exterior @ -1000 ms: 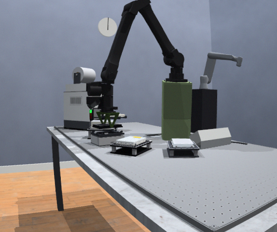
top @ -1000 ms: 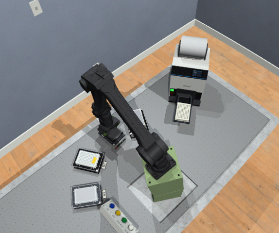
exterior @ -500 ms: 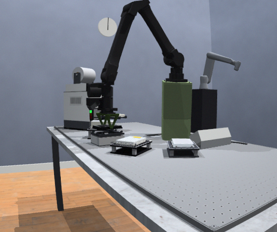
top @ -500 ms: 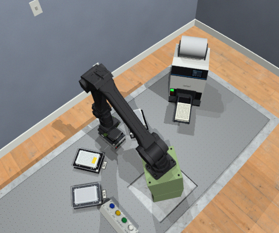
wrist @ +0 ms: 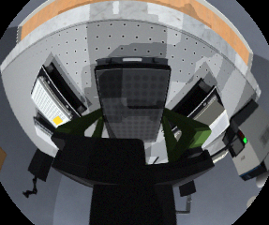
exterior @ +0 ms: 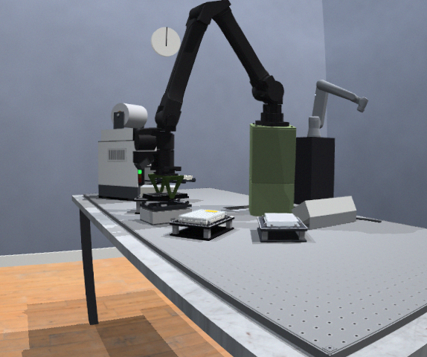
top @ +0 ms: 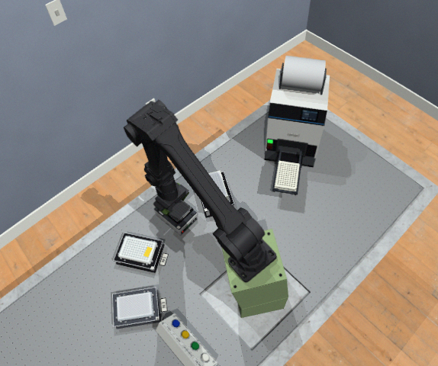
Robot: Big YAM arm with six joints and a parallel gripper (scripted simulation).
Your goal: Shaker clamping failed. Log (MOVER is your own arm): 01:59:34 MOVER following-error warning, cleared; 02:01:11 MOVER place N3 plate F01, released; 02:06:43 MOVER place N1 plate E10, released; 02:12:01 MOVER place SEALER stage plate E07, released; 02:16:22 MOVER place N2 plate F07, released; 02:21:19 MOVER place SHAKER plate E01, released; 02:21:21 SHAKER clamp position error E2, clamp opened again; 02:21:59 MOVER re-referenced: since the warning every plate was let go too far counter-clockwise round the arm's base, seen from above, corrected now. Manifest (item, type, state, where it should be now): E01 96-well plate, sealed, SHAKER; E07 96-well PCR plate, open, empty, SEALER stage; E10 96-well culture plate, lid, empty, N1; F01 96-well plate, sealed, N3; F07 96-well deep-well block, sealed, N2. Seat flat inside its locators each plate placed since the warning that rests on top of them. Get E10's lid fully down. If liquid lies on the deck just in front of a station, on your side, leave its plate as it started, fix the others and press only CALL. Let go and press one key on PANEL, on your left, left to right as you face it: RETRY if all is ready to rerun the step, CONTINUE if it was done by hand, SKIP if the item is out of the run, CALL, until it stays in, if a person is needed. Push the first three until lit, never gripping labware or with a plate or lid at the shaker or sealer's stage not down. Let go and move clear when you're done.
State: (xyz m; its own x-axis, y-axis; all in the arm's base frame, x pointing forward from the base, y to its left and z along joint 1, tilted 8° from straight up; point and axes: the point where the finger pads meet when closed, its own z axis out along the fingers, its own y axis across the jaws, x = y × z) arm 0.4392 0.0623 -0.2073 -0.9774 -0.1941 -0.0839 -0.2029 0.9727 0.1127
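Right now the dark sealed plate is right at my hand. From my hand the other things lie so: white deep-well block 20 mm behind, 180 mm to the right, 10 mm below; then film roll 640 mm to the right, 310 mm above.
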